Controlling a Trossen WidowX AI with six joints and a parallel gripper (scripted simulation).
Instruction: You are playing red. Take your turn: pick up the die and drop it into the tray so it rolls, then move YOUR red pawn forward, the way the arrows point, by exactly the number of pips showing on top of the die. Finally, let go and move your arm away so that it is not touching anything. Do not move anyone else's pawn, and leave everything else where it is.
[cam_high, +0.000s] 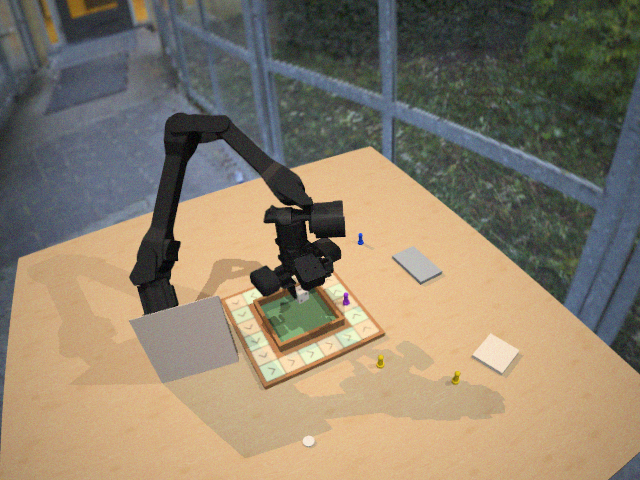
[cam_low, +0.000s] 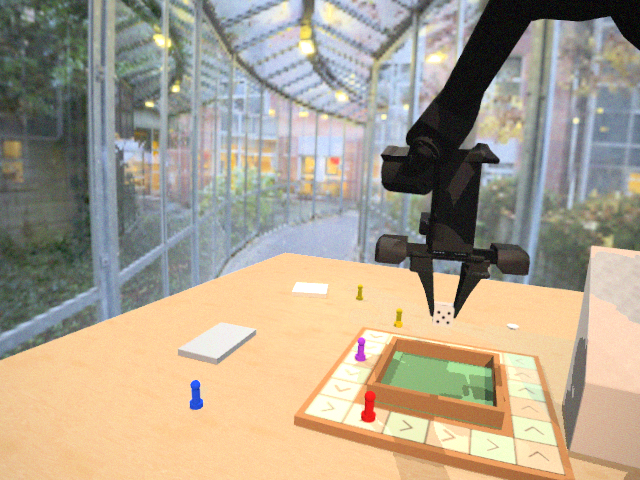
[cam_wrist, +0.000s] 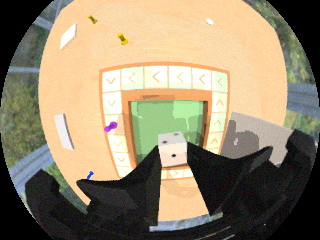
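Right now the red pawn is 140 mm to the left of my gripper tip, 70 mm below it and 40 mm ahead of it. Round my gripper tip: green tray 90 mm below, 20 mm to the left, 10 mm behind; white die right at my gripper tip; purple pawn 110 mm ahead, 70 mm below, 20 mm to the left.
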